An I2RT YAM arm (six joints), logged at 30 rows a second.
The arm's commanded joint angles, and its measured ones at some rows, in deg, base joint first. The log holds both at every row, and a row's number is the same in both.
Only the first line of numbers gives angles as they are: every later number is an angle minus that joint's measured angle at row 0.
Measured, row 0:
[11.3, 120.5, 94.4, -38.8, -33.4, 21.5]
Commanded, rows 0 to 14:
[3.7, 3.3, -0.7, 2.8, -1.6, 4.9]
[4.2, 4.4, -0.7, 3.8, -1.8, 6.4]
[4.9, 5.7, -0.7, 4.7, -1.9, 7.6]
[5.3, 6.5, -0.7, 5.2, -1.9, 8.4]
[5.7, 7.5, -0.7, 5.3, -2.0, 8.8]
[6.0, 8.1, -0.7, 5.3, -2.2, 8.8]
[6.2, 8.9, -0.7, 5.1, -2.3, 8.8]
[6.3, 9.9, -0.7, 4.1, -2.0, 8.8]
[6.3, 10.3, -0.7, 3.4, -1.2, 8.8]
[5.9, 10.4, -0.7, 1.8, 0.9, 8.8]
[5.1, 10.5, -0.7, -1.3, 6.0, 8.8]
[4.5, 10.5, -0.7, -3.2, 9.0, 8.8]
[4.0, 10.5, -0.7, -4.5, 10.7, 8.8]
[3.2, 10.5, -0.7, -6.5, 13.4, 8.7]
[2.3, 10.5, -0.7, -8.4, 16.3, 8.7]
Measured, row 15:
[5.7, 9.8, -0.2, -4.0, 1.7, 8.3]
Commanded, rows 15 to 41:
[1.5, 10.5, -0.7, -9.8, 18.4, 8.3]
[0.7, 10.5, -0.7, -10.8, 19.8, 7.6]
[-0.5, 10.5, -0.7, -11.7, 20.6, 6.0]
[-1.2, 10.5, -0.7, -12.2, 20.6, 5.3]
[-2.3, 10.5, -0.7, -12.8, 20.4, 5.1]
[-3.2, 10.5, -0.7, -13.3, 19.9, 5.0]
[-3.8, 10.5, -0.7, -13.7, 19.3, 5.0]
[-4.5, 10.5, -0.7, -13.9, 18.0, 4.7]
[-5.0, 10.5, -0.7, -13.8, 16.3, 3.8]
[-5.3, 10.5, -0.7, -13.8, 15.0, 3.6]
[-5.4, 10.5, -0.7, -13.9, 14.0, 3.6]
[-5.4, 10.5, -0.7, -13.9, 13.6, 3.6]
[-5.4, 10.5, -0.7, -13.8, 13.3, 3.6]
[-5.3, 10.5, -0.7, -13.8, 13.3, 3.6]
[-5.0, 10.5, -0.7, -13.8, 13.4, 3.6]
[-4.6, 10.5, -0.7, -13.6, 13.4, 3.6]
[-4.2, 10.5, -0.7, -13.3, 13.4, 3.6]
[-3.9, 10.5, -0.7, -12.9, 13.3, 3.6]
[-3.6, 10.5, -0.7, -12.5, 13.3, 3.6]
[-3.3, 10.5, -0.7, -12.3, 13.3, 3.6]
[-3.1, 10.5, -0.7, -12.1, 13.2, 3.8]
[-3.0, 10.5, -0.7, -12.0, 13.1, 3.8]
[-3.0, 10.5, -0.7, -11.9, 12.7, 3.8]
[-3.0, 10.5, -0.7, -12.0, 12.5, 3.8]
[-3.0, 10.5, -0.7, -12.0, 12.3, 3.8]
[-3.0, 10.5, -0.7, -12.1, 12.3, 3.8]
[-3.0, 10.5, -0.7, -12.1, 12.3, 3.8]
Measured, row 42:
[-3.7, 8.2, 0.6, -11.8, 9.4, 3.9]
